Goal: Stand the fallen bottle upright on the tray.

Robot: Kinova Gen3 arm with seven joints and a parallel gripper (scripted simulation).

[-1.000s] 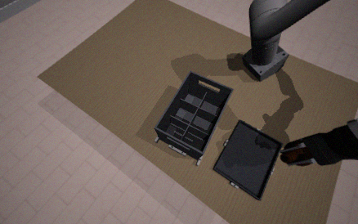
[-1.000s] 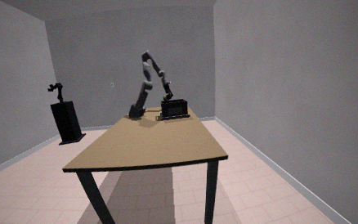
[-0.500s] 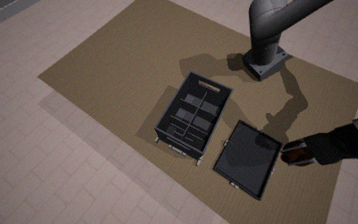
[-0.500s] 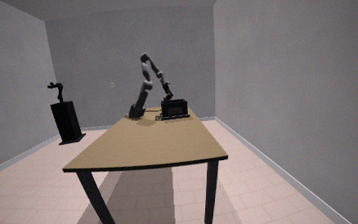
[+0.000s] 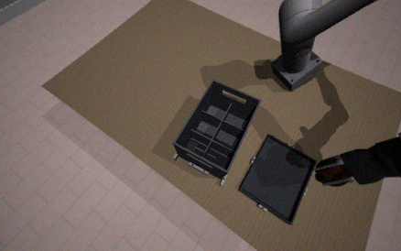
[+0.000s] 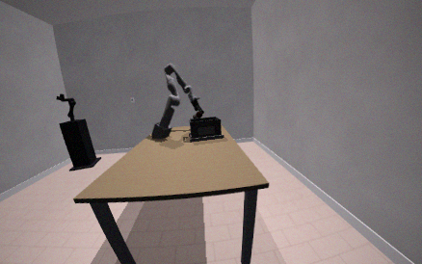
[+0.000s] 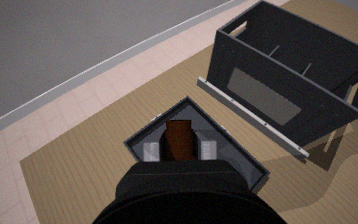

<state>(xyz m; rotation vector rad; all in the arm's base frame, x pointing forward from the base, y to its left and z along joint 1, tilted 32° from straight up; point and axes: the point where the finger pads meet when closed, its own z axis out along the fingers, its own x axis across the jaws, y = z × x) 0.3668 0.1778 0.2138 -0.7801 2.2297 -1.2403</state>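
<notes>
My hand is 20 mm past the brown bottle, 30 mm to the right of it and 30 mm above it. Round my hand: dark flat tray 10 mm behind, 50 mm to the right, 190 mm below; dark crate 70 mm behind, 310 mm to the right, 120 mm below.
</notes>
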